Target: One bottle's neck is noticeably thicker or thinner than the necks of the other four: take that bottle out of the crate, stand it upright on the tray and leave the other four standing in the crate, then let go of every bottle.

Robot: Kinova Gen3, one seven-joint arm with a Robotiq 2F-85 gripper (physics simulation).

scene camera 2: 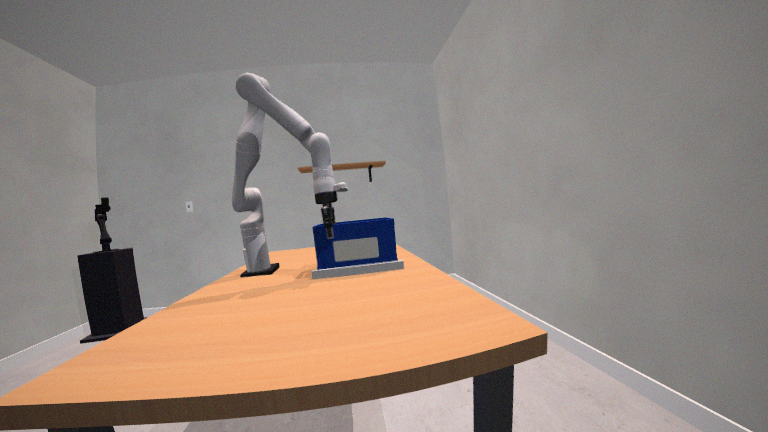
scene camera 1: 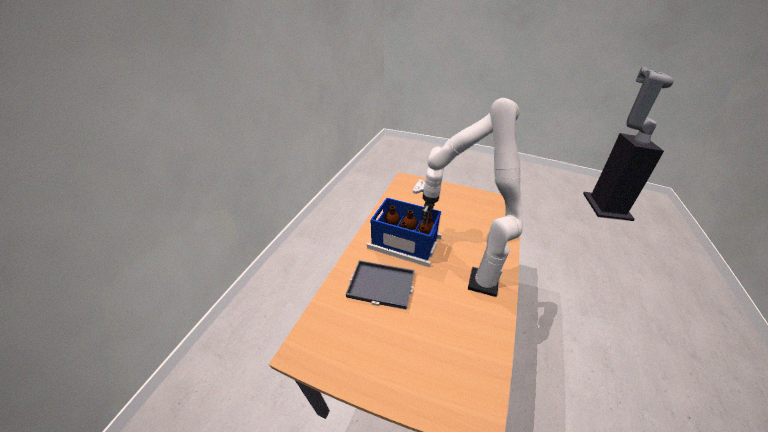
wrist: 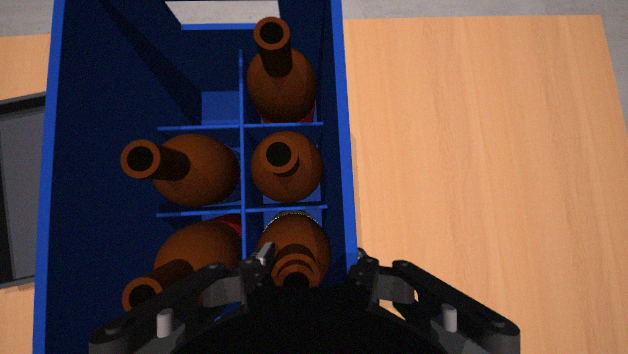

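Pixels of known places: gripper, fingertip midpoint: [scene camera 2: 332, 237] [scene camera 1: 426, 219] [wrist: 309, 253]; arm's base, link origin: [scene camera 2: 259, 268] [scene camera 1: 485, 279].
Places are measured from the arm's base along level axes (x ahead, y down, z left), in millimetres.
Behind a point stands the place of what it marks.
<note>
The blue crate [scene camera 1: 377, 234] {x 495, y -82, z -122 mm} [scene camera 2: 386, 231] {x 455, y -117, z -303 mm} [wrist: 345, 150] {x 348, y -158, z -273 mm} holds five upright brown bottles in its cells. In the wrist view, the right column holds a far bottle [wrist: 282, 92] {x 423, y -105, z -248 mm}, a middle bottle [wrist: 287, 187] {x 338, y -107, z -228 mm} and a near bottle [wrist: 317, 245] {x 283, y -106, z -239 mm}; the left column holds a middle bottle [wrist: 207, 170] {x 372, y -105, z -166 mm} and a near bottle [wrist: 200, 245] {x 312, y -104, z -144 mm}, its far cell empty. The near right bottle's neck looks somewhat thicker. My gripper [scene camera 1: 426, 216] {x 280, y -112, z -231 mm} [scene camera 2: 329, 234] {x 280, y -112, z -231 mm} [wrist: 309, 253] {x 280, y -112, z -231 mm} is open around that neck, its left finger close, a gap at the right. The tray [scene camera 1: 382, 284] {x 437, y 12, z 81 mm} [wrist: 22, 200] {x 433, y 12, z 148 mm} is empty.
Pale rails [scene camera 1: 398, 254] {x 391, y -7, z -85 mm} [scene camera 2: 358, 269] {x 348, y -1, z -289 mm} border the crate's base. The tray lies on the wooden table [scene camera 1: 392, 349] {x 353, y 17, z 363 mm} [scene camera 2: 300, 333] {x 142, y 17, z -631 mm} beside the crate. The arm's base [scene camera 1: 483, 282] {x 18, y -28, z 41 mm} [scene camera 2: 259, 270] {x 5, y -1, z -46 mm} stands at the table's side. A dark pedestal [scene camera 1: 625, 174] [scene camera 2: 111, 292] with another arm stands away from the table.
</note>
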